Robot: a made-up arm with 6 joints.
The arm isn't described. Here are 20 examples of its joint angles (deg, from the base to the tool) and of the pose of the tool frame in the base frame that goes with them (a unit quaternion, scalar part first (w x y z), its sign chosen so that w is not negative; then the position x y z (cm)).
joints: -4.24 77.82 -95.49 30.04 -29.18 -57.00
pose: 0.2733 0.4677 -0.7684 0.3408 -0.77 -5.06 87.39
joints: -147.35 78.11 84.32 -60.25 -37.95 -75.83
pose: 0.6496 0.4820 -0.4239 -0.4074 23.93 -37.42 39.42
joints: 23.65 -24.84 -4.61 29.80 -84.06 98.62
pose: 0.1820 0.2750 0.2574 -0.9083 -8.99 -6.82 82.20
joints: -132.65 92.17 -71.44 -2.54 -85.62 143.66
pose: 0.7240 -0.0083 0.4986 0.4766 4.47 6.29 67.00
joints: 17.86 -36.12 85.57 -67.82 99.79 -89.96
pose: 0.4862 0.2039 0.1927 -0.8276 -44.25 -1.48 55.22
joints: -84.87 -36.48 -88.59 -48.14 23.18 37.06
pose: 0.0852 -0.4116 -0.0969 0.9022 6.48 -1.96 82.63
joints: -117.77 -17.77 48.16 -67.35 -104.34 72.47
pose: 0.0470 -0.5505 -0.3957 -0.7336 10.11 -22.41 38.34
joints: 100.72 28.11 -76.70 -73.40 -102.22 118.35
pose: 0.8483 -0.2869 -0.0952 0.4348 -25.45 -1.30 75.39
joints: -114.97 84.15 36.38 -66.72 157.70 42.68
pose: 0.1332 -0.6207 -0.3557 -0.6860 1.01 -13.32 34.37
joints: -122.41 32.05 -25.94 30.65 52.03 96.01
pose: 0.3772 0.4272 -0.3953 -0.7204 5.56 -1.37 65.41
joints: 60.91 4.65 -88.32 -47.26 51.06 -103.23
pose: 0.6960 0.1297 0.6850 0.1719 -15.51 -8.82 42.76
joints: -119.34 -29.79 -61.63 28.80 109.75 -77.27
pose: 0.1898 -0.8292 -0.1250 -0.5106 -3.74 -5.27 87.33
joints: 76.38 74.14 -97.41 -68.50 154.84 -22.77
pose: 0.0617 0.6279 -0.0965 0.7698 -12.45 31.77 67.48
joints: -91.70 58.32 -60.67 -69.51 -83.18 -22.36
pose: 0.3677 0.5827 -0.7200 0.0830 37.45 -10.56 64.27
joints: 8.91 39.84 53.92 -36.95 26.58 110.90
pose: 0.7160 0.1673 -0.5086 0.4480 -31.37 -8.61 66.90
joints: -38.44 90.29 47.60 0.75 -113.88 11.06
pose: 0.6220 -0.2577 -0.7157 -0.1856 -21.20 -27.56 55.04
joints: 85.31 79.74 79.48 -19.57 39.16 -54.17
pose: 0.0632 -0.3404 -0.7742 0.5299 -15.91 13.12 105.47
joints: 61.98 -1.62 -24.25 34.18 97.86 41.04
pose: 0.1284 0.6766 0.5566 0.4647 -22.04 -7.79 65.31
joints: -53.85 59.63 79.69 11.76 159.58 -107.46
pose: 0.2318 -0.2726 0.8517 0.3829 -25.78 -22.54 43.23
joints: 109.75 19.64 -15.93 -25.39 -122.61 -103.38
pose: 0.3577 -0.4270 -0.1408 -0.8185 -25.44 -13.46 99.12
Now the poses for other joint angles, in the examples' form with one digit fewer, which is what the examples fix.
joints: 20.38 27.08 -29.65 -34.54 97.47 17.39
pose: 0.469 0.686 0.164 0.531 -20.3 -2.9 45.9
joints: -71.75 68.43 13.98 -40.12 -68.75 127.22
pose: 0.025 0.570 0.684 -0.455 1.0 -21.7 43.9
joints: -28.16 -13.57 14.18 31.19 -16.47 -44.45
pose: 0.766 -0.517 -0.325 0.201 1.0 -17.3 82.8
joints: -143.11 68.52 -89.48 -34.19 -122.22 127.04
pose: 0.649 -0.119 0.686 0.308 6.6 9.1 72.3
